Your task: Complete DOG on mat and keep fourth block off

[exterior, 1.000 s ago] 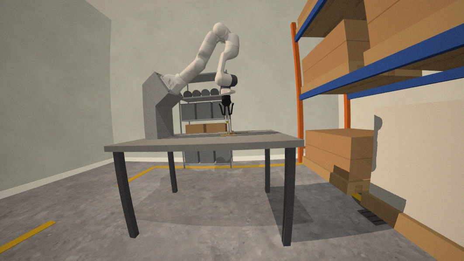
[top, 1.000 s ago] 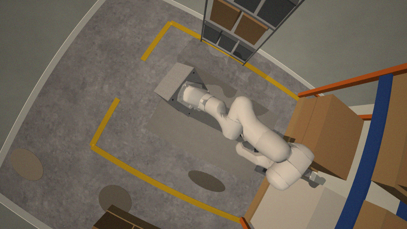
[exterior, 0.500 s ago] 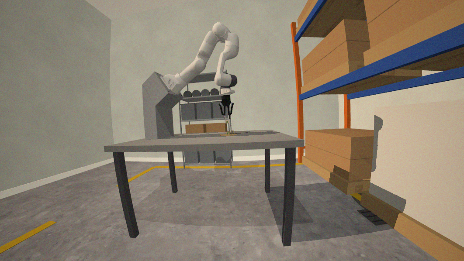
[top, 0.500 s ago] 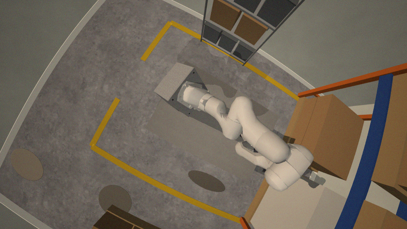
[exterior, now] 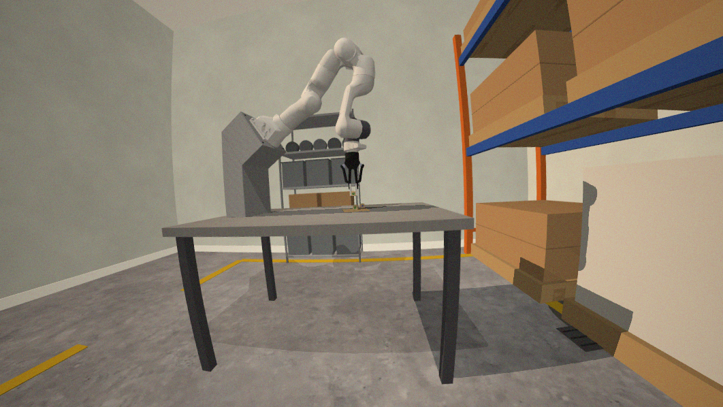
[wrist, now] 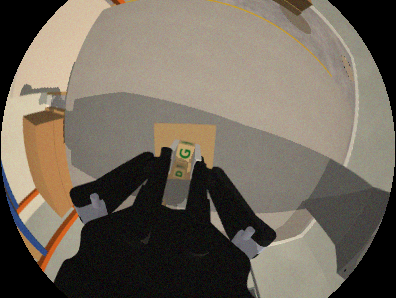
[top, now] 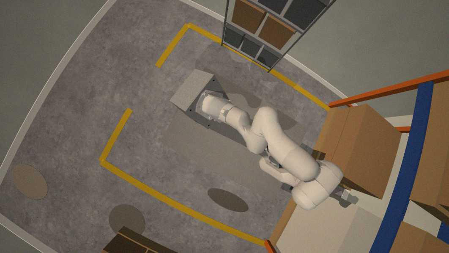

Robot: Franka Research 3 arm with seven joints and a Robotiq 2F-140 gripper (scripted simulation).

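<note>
My gripper is now 20 mm short of the mat, 40 mm to the right of it and 120 mm above it.
</note>
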